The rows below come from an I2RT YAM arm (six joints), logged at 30 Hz.
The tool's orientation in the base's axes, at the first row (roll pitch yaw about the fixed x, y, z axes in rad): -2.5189 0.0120 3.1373
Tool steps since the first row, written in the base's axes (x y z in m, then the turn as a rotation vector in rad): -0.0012 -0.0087 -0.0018 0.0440 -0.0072 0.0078; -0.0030 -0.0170 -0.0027 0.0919 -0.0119 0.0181; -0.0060 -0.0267 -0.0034 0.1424 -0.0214 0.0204; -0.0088 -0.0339 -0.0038 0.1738 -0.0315 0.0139
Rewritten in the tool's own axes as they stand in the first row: 0.0012 -0.0060 0.0065 -0.0441 -0.0099 -0.0018; 0.0030 -0.0123 0.0121 -0.0922 -0.0193 -0.0071; 0.0059 -0.0198 0.0183 -0.1427 -0.0278 -0.0031; 0.0087 -0.0254 0.0228 -0.1741 -0.0319 0.0083
